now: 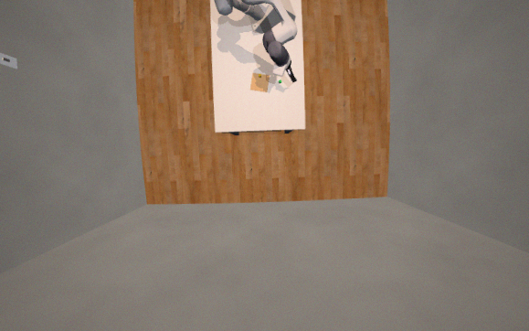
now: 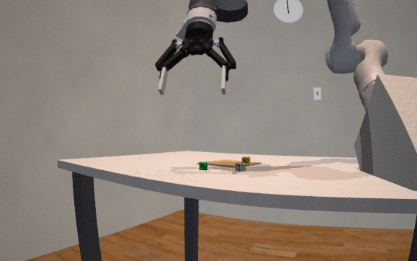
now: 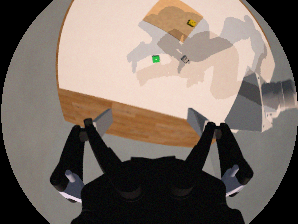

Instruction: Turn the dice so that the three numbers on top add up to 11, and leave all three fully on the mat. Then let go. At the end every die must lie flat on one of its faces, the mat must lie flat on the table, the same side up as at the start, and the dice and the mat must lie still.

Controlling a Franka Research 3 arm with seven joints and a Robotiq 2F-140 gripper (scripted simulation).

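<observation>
My hand is 19 cm above the green die and 6 cm to the left of it. Also, from my hand: yellow die (23 cm to the right, 18 cm below, 6 cm behind); white die (19 cm below, 10 cm to the right, 9 cm behind); tan mat (23 cm to the right, 19 cm below, 1 cm behind).
</observation>
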